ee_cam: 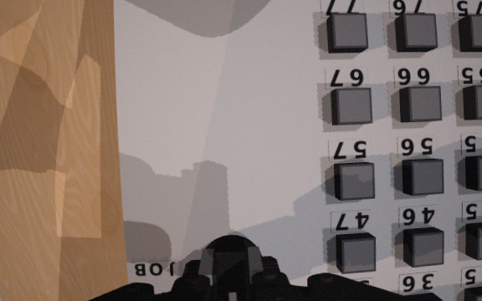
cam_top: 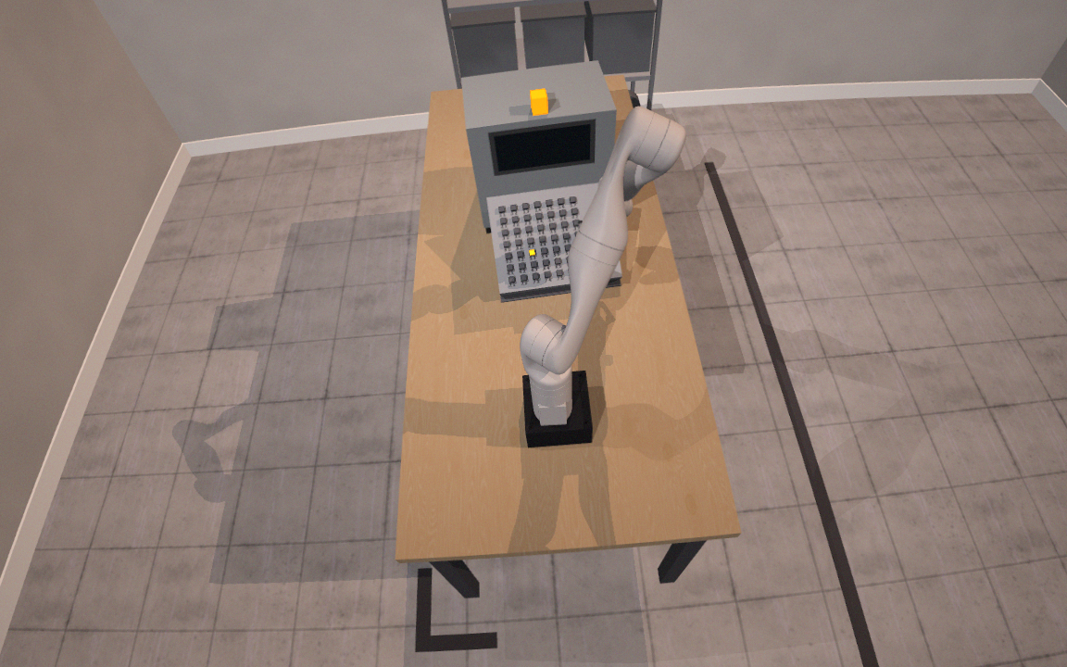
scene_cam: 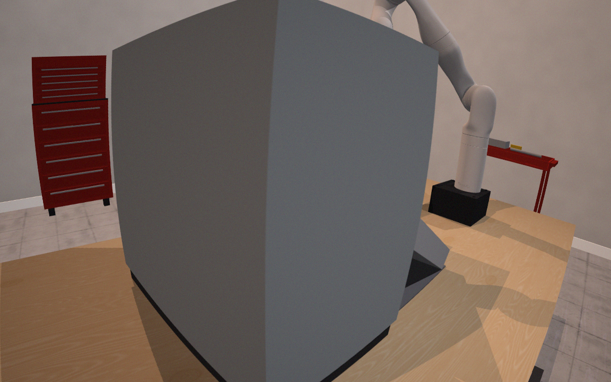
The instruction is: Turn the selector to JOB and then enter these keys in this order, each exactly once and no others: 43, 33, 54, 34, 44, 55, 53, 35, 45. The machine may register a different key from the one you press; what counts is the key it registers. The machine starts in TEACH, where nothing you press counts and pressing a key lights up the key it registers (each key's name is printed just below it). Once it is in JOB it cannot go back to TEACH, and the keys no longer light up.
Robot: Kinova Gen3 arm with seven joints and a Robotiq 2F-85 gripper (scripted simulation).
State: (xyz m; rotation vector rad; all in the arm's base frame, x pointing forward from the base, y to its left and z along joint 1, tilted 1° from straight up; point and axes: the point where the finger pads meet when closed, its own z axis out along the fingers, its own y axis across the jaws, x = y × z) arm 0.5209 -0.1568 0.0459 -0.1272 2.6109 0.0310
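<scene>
Now: hand 1 cm short of the black selector knob and 1 cm above it. The rest, counted from my hand: keypad (11 cm to the left, 6 cm below, 2 cm ahead).
</scene>
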